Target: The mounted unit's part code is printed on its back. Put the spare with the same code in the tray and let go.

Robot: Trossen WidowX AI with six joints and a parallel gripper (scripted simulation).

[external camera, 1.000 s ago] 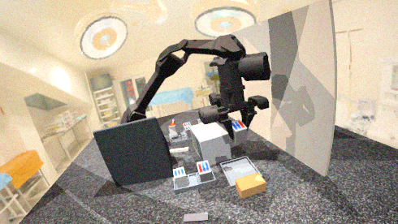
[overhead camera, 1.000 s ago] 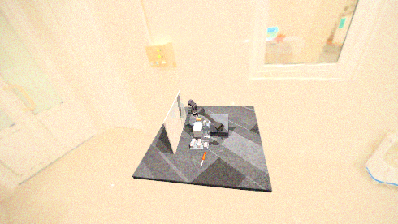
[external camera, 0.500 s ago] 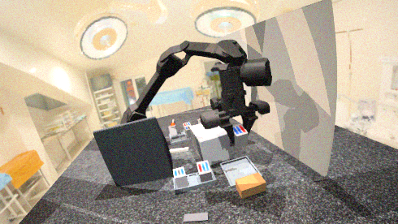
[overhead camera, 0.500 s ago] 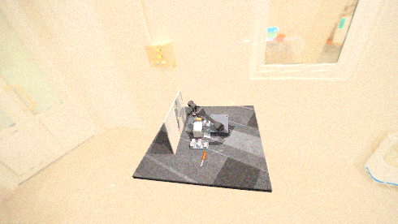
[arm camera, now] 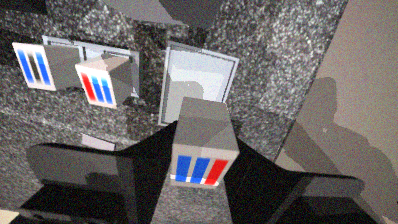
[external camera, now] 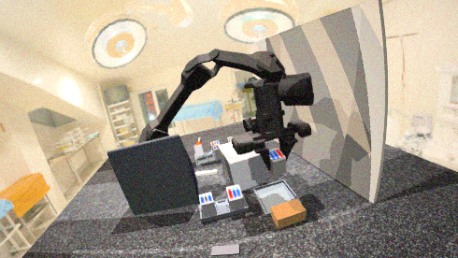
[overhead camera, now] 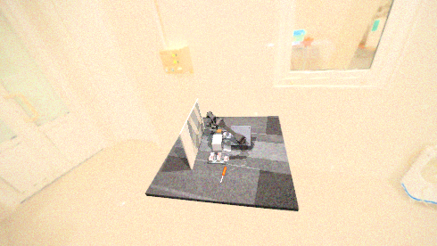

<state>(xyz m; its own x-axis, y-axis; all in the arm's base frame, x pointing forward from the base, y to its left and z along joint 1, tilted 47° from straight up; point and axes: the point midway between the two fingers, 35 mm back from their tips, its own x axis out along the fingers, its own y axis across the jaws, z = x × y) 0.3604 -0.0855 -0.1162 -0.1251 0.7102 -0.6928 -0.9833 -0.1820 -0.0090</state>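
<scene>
Right now my gripper tip is 90 mm above the grey tray and 10 mm past it. Round my gripper tip: grey mounted unit: 170 mm to the left, 80 mm behind, 50 mm below; then grey spare block: 30 mm above; then brown block: 90 mm to the right, 80 mm below.
</scene>
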